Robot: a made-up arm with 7 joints.
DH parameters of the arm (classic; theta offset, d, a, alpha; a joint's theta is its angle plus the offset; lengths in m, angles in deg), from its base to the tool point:
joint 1: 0 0.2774 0 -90
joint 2: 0 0 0 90
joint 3: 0 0.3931 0.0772 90
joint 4: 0 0 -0.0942 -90
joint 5: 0 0.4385 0 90
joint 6: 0 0 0.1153 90
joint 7: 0 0 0 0
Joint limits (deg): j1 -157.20..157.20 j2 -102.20..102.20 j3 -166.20..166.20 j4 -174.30..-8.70 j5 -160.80..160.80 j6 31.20..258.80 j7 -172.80..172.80
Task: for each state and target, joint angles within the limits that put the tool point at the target. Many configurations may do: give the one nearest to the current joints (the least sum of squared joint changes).
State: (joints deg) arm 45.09 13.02 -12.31 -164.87 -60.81 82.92 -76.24
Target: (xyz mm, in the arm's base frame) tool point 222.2 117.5 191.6
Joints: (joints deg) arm 43.46 -14.71 -11.78 -173.31 -59.76 76.79 -76.24
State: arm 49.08 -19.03 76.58 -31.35 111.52 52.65 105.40
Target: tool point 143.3 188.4 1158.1
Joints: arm 42.16 19.99 76.54 -8.70 112.32 32.23 105.40
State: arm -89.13 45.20 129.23 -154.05 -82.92 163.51 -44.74
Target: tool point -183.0 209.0 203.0
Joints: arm -54.31 0.38 164.02 -170.97 -83.98 152.42 -44.74
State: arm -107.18 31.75 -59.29 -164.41 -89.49 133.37 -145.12
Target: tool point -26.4 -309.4 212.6
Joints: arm -80.66 0.18 -32.78 -164.99 -91.52 149.13 -145.12
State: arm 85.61 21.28 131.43 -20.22 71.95 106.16 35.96
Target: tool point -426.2 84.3 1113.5
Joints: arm 111.19 24.58 114.28 -44.61 72.07 104.07 35.96
